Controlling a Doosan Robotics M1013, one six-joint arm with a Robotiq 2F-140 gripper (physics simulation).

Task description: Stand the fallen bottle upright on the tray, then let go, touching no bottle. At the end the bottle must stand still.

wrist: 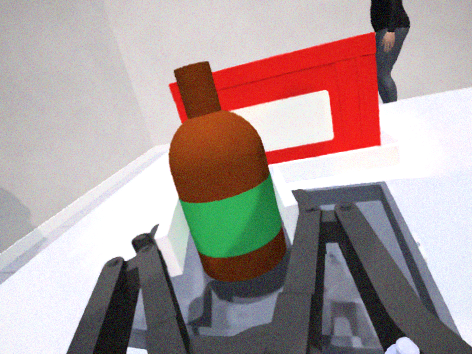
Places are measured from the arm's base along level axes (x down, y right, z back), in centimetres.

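Pixels of known places: gripper, between the fingertips: [228, 193].
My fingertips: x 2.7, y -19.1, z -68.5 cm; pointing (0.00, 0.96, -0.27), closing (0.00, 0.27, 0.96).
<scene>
Behind a point stands the place of what it marks.
A brown bottle [227, 150] {z -66.4, x -2.0, y -22.6 cm} with a green label is in the middle of the wrist view, neck up and roughly upright; it leans left in the tilted picture. My gripper [228, 193] {z -68.5, x 2.7, y -19.1 cm} is shut on it, with a white pad on each side of the green label and lower body. The bottle's base is over the grey tray [345, 193] {z -58.5, x 8.9, y -10.1 cm}, very close to its floor, with a dark shadow right beneath it. Whether the base touches the tray cannot be told. The finger linkages hide parts of the tray. No other bottle can be made out.
A red box [356, 100] {z -54.9, x 0.9, y 0.4 cm} with a white panel stands behind the bottle, beyond the tray's far rim, on a low white base [340, 162] {z -57.9, x 8.8, y -1.0 cm}. The white table top [435, 150] {z -44.3, x 10.7, y 2.9 cm} surrounds the tray. A person [390, 50] stands in the background at upper right.
</scene>
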